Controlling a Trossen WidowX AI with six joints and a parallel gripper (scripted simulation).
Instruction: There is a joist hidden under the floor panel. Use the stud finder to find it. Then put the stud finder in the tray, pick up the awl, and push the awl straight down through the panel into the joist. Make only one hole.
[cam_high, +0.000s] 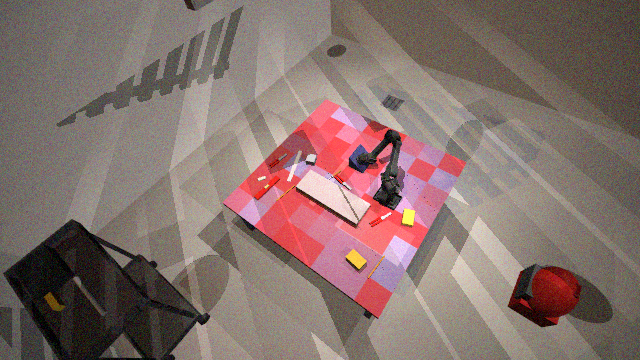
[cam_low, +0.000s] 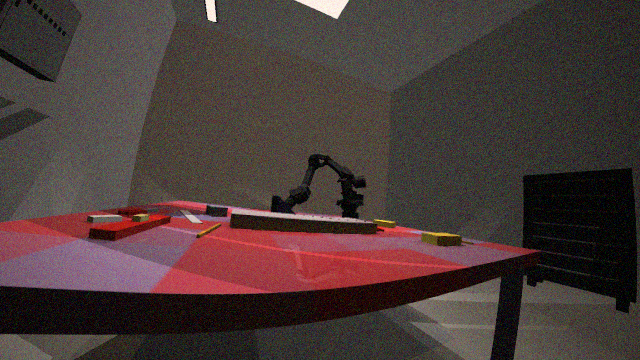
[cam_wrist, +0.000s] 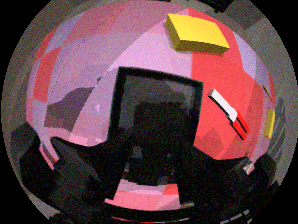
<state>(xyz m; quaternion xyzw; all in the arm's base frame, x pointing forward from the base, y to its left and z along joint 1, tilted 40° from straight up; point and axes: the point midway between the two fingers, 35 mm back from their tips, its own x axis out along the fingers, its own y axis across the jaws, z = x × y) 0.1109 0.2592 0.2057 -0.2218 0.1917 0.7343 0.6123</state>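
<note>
Now: gripper tip 10 mm to the left of the black tray and 20 mm above it. The rest, counted from my gripper tip: stud finder: 20 mm to the right, 20 mm above; then white ruler: 230 mm ahead, 720 mm to the right, 30 mm below; then grey block: 110 mm ahead, 650 mm to the right, 10 mm below.
</note>
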